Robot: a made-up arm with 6 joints. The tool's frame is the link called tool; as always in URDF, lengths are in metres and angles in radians. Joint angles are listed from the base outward.
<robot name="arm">
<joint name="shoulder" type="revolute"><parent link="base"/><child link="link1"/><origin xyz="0 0 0.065"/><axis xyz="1 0 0"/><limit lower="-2.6" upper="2.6"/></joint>
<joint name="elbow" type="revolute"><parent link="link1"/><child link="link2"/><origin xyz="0.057 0.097 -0.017"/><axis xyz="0 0 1"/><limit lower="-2.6" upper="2.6"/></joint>
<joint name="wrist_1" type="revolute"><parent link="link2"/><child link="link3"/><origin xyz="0.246 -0.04 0.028"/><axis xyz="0 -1 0"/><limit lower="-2.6" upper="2.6"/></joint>
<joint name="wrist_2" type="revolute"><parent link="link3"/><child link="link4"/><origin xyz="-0.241 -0.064 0.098"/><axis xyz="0 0 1"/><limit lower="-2.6" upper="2.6"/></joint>
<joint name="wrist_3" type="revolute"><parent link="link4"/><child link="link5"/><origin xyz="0.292 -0.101 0.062"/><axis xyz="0 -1 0"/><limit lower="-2.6" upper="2.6"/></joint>
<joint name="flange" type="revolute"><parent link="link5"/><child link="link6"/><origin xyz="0 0.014 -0.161"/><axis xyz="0 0 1"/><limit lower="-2.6" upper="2.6"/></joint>
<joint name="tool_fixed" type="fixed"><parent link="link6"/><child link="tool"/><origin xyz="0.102 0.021 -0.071"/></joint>
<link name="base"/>
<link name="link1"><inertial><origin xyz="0.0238 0.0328 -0.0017"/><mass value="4"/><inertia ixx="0.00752" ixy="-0.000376" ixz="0.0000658" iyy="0.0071" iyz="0.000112" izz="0.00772"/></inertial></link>
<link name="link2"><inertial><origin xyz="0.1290 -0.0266 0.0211"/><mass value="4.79"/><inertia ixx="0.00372" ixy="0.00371" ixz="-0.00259" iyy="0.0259" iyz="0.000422" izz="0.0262"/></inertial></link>
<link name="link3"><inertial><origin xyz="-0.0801 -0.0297 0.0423"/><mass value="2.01"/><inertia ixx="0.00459" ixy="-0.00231" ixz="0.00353" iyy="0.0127" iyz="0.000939" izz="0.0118"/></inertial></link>
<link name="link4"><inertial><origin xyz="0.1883 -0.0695 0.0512"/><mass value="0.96"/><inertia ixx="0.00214" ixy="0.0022" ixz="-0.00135" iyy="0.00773" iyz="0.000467" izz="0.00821"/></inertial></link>
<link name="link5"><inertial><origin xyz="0.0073 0.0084 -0.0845"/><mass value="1.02"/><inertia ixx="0.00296" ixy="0" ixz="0" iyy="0.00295" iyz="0.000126" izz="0.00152"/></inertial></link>
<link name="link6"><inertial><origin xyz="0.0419 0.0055 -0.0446"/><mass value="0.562"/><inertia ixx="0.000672" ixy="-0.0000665" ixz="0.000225" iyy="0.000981" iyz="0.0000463" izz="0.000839"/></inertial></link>
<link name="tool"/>
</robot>
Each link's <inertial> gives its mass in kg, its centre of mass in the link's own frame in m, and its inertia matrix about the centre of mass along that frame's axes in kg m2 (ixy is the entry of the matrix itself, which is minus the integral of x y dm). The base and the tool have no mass. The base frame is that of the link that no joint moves.
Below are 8 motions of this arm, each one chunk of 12 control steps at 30 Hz.
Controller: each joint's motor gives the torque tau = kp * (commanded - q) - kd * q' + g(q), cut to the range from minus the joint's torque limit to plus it. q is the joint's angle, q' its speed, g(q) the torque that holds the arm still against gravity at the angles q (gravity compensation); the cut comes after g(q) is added. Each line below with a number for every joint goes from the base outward.
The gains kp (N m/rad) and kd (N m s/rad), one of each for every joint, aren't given. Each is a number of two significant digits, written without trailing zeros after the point. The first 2 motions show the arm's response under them.
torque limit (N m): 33 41 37 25 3.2 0.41
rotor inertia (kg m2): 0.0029 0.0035 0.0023 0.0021 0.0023 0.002
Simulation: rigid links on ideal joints. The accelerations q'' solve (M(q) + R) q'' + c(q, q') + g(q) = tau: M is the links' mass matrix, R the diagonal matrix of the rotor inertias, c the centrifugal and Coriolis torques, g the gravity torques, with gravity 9.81 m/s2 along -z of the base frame. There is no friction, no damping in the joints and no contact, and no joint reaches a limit. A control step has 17 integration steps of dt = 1/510 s. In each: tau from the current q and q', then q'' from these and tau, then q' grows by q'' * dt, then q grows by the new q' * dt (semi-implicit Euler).
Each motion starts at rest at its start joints. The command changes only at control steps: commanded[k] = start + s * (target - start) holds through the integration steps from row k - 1 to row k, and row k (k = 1, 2, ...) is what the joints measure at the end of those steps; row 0 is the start. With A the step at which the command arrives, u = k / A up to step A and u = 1 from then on. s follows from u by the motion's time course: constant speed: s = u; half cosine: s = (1 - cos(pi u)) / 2; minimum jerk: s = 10 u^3 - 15 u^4 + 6 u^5; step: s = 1 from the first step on.
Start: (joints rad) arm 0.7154 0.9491 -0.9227 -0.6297 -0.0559 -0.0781
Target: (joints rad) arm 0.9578 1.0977 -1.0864 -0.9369 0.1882 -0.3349
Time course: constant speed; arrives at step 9
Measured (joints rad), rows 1 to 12:
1: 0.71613 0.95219 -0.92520 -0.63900 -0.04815 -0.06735
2: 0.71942 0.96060 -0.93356 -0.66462 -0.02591 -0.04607
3: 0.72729 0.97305 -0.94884 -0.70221 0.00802 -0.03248
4: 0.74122 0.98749 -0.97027 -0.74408 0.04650 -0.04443
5: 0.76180 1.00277 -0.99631 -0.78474 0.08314 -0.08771
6: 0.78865 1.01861 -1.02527 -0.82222 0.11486 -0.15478
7: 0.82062 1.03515 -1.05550 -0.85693 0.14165 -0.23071
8: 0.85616 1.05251 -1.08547 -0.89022 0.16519 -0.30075
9: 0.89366 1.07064 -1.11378 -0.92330 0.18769 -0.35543
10: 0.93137 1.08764 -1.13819 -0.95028 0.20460 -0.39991
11: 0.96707 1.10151 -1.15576 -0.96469 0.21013 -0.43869
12: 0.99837 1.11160 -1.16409 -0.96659 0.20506 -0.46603
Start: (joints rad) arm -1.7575 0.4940 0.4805 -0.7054 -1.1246 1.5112
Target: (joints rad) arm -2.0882 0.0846 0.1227 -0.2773 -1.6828 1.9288
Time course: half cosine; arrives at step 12
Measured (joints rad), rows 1 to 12:
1: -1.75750 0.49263 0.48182 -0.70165 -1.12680 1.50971
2: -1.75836 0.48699 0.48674 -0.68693 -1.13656 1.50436
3: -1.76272 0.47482 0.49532 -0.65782 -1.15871 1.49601
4: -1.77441 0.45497 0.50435 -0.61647 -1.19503 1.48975
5: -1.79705 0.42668 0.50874 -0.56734 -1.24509 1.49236
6: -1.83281 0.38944 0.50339 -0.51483 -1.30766 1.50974
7: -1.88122 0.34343 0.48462 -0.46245 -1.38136 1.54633
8: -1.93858 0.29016 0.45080 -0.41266 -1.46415 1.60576
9: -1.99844 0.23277 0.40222 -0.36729 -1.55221 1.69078
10: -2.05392 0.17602 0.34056 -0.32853 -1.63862 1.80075
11: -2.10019 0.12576 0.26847 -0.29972 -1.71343 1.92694
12: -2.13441 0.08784 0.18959 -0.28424 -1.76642 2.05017
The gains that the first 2 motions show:
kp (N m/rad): 33 57 9.9 63 13 0.83
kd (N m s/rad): 1.4 4.4 0.37 1.6 0.33 0.034
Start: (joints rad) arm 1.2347 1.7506 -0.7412 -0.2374 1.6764 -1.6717
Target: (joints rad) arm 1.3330 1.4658 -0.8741 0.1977 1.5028 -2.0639
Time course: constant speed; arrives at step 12
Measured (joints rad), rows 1 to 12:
1: 1.23605 1.74447 -0.74154 -0.22625 1.67723 -1.67123
2: 1.23992 1.72929 -0.74195 -0.19735 1.67313 -1.67111
3: 1.24609 1.70854 -0.74328 -0.15627 1.65940 -1.67727
4: 1.25391 1.68628 -0.74770 -0.11094 1.63835 -1.69763
5: 1.26283 1.66483 -0.75719 -0.06666 1.61588 -1.73601
6: 1.27250 1.64469 -0.77234 -0.02540 1.59620 -1.78931
7: 1.28262 1.62533 -0.79221 0.01310 1.57997 -1.84944
8: 1.29286 1.60590 -0.81492 0.04991 1.56545 -1.90771
9: 1.30284 1.58575 -0.83838 0.08605 1.55064 -1.95842
10: 1.31216 1.56453 -0.86084 0.12207 1.53460 -2.00019
11: 1.32053 1.54216 -0.88118 0.15810 1.51755 -2.03492
12: 1.32776 1.51876 -0.89883 0.19400 1.50035 -2.06584

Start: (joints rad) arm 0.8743 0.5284 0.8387 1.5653 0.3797 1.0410
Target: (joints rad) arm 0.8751 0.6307 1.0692 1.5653 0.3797 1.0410
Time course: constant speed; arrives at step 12
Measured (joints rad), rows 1 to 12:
1: 0.87447 0.52953 0.84004 1.56471 0.37917 1.04135
2: 0.87523 0.53275 0.84456 1.56334 0.37795 1.04247
3: 0.87687 0.53796 0.85324 1.56175 0.37662 1.04438
4: 0.87935 0.54472 0.86629 1.56049 0.37590 1.04656
5: 0.88233 0.55258 0.88339 1.55988 0.37624 1.04813
6: 0.88528 0.56120 0.90385 1.55990 0.37765 1.04811
7: 0.88769 0.57029 0.92685 1.56039 0.37972 1.04590
8: 0.88916 0.57967 0.95150 1.56115 0.38188 1.04155
9: 0.88948 0.58913 0.97705 1.56202 0.38359 1.03585
10: 0.88863 0.59852 1.00284 1.56291 0.38454 1.03009
11: 0.88672 0.60772 1.02842 1.56377 0.38462 1.02567
12: 0.88396 0.61667 1.05346 1.56462 0.38395 1.02370

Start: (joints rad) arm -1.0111 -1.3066 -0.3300 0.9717 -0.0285 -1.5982
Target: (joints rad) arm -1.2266 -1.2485 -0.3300 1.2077 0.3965 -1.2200
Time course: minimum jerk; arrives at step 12
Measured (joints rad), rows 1 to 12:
1: -1.01120 -1.30670 -0.33016 0.97193 -0.02809 -1.59855
2: -1.01204 -1.30743 -0.33136 0.97371 -0.02483 -1.60099
3: -1.01512 -1.30947 -0.33527 0.97955 -0.01371 -1.60759
4: -1.02250 -1.31292 -0.34334 0.99203 0.01090 -1.61747
5: -1.03600 -1.31686 -0.35583 1.01261 0.05267 -1.62455
6: -1.05654 -1.31954 -0.37133 1.04100 0.11171 -1.61848
7: -1.08379 -1.31903 -0.38699 1.07530 0.18436 -1.58818
8: -1.11628 -1.31389 -0.39925 1.11254 0.26409 -1.52606
9: -1.15170 -1.30369 -0.40468 1.14943 0.34264 -1.43124
10: -1.18718 -1.28909 -0.40077 1.18301 0.41124 -1.31066
11: -1.21955 -1.27156 -0.38643 1.21119 0.46187 -1.17849
12: -1.24574 -1.25296 -0.36234 1.23305 0.48897 -1.05385

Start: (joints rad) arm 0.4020 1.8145 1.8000 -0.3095 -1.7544 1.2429
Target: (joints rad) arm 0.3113 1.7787 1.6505 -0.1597 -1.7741 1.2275
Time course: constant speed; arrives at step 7
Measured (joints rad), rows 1 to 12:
1: 0.40126 1.81355 1.80216 -0.30241 -1.75479 1.24252
2: 0.39888 1.81144 1.80551 -0.28413 -1.75455 1.24006
3: 0.39453 1.80895 1.80542 -0.25907 -1.75236 1.23314
4: 0.38817 1.80663 1.79819 -0.23286 -1.74879 1.22025
5: 0.37981 1.80439 1.78278 -0.20853 -1.74593 1.20230
6: 0.36937 1.80167 1.76016 -0.18635 -1.74580 1.18277
7: 0.35676 1.79790 1.73201 -0.16528 -1.74929 1.16642
8: 0.34261 1.79378 1.69861 -0.15099 -1.75616 1.15829
9: 0.32797 1.78980 1.66234 -0.14750 -1.76580 1.16300
10: 0.31369 1.78555 1.62793 -0.15119 -1.77718 1.18217
11: 0.30049 1.78078 1.59961 -0.15647 -1.78883 1.21352
12: 0.28906 1.77576 1.57958 -0.15972 -1.79900 1.25157

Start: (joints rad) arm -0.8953 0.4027 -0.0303 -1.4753 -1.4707 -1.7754
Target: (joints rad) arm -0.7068 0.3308 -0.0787 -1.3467 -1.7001 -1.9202
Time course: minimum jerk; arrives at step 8
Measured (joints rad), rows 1 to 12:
1: -0.89516 0.40235 -0.03006 -1.47426 -1.47198 -1.77487
2: -0.89383 0.40013 -0.02867 -1.46762 -1.48077 -1.77167
3: -0.88824 0.39457 -0.02594 -1.45087 -1.50532 -1.76501
4: -0.87399 0.38561 -0.02398 -1.42465 -1.54809 -1.75961
5: -0.84779 0.37455 -0.02675 -1.39482 -1.60249 -1.76510
6: -0.80989 0.36318 -0.03780 -1.36903 -1.65617 -1.79064
7: -0.76474 0.35310 -0.05781 -1.35273 -1.69736 -1.83898
8: -0.71949 0.34510 -0.08348 -1.34630 -1.72059 -1.90325
9: -0.68118 0.33880 -0.10874 -1.34465 -1.72921 -1.96859
10: -0.65432 0.33400 -0.12830 -1.34315 -1.73024 -2.01978
11: -0.64031 0.33112 -0.13973 -1.34101 -1.72832 -2.04796
12: -0.63835 0.33036 -0.14313 -1.33939 -1.72495 -2.05178

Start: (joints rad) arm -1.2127 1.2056 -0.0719 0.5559 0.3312 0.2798
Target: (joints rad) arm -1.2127 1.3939 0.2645 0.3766 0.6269 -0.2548
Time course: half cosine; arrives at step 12
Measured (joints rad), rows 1 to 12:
1: -1.21275 1.20629 -0.07131 0.55485 0.33188 0.28024
2: -1.21305 1.20931 -0.06842 0.55013 0.33567 0.28110
3: -1.21392 1.21611 -0.06099 0.53939 0.34620 0.27920
4: -1.21569 1.22718 -0.04712 0.52198 0.36654 0.26740
5: -1.21863 1.24218 -0.02564 0.49902 0.39780 0.23673
6: -1.22279 1.26032 0.00381 0.47268 0.43871 0.17993
7: -1.22794 1.28066 0.04073 0.44543 0.48609 0.09494
8: -1.23348 1.30214 0.08389 0.41961 0.53543 -0.01317
9: -1.23851 1.32353 0.13146 0.39718 0.58153 -0.13226
10: -1.24195 1.34346 0.18110 0.37976 0.61917 -0.24557
11: -1.24289 1.36045 0.22997 0.36860 0.64422 -0.33603
12: -1.24074 1.37319 0.27470 0.36451 0.65493 -0.39082

